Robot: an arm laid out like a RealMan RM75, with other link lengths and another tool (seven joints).
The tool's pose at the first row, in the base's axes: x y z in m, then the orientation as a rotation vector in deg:
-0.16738, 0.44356, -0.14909, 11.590, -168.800, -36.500
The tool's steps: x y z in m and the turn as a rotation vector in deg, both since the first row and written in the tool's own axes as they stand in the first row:
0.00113, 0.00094, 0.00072, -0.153, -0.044, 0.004
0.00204, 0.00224, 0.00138, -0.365, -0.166, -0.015
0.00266, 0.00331, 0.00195, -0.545, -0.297, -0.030
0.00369, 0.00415, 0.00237, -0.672, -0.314, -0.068
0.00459, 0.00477, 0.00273, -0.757, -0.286, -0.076
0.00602, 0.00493, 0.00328, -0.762, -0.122, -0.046
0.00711, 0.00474, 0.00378, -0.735, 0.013, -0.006
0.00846, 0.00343, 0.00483, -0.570, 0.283, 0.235
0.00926, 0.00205, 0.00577, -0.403, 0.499, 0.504
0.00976, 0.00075, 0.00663, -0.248, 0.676, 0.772
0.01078, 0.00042, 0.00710, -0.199, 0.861, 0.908
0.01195, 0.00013, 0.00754, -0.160, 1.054, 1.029
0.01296, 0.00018, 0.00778, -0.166, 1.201, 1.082
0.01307, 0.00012, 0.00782, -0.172, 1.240, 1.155
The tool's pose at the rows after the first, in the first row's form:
-0.16869, 0.44452, -0.14925, 11.558, -168.784, -36.736
-0.16982, 0.44582, -0.14922, 11.534, -168.821, -37.083
-0.17063, 0.44692, -0.14923, 11.505, -168.878, -37.386
-0.17179, 0.44768, -0.14917, 11.545, -168.849, -37.581
-0.17279, 0.44825, -0.14916, 11.556, -168.790, -37.698
-0.17430, 0.44839, -0.14946, 11.554, -168.629, -37.654
-0.17542, 0.44825, -0.14989, 11.532, -168.507, -37.569
-0.17676, 0.44728, -0.15127, 11.260, -168.292, -37.218
-0.17754, 0.44629, -0.15262, 10.934, -168.126, -36.876
-0.17802, 0.44538, -0.15390, 10.598, -167.992, -36.564
-0.17906, 0.44512, -0.15437, 10.451, -167.821, -36.422
-0.18025, 0.44485, -0.15479, 10.326, -167.640, -36.293
-0.18128, 0.44483, -0.15489, 10.286, -167.492, -36.253
-0.18139, 0.44478, -0.15494, 10.189, -167.446, -36.241

